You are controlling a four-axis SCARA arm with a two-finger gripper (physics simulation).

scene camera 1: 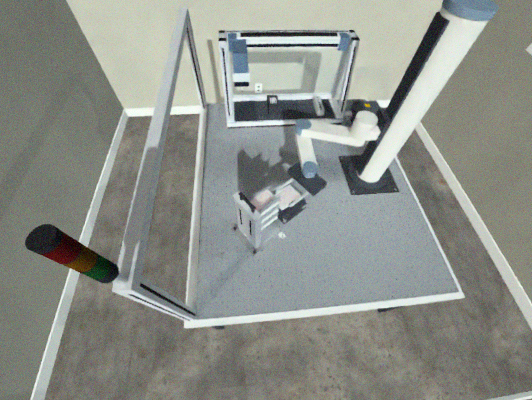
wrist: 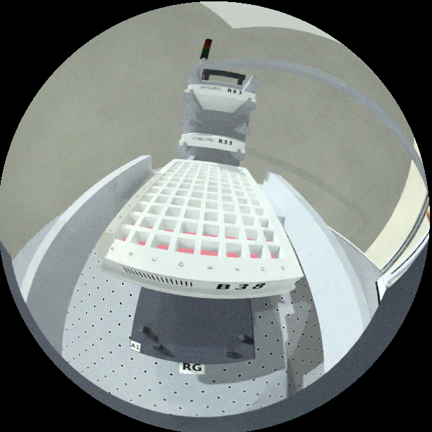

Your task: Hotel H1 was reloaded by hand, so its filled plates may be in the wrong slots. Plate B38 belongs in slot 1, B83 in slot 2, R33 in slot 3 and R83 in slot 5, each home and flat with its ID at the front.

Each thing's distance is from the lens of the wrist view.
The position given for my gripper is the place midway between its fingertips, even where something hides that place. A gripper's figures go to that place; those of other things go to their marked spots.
my gripper [wrist: 208,169]: 0.10 m
dark regrip stand [wrist: 195,330]: 0.14 m
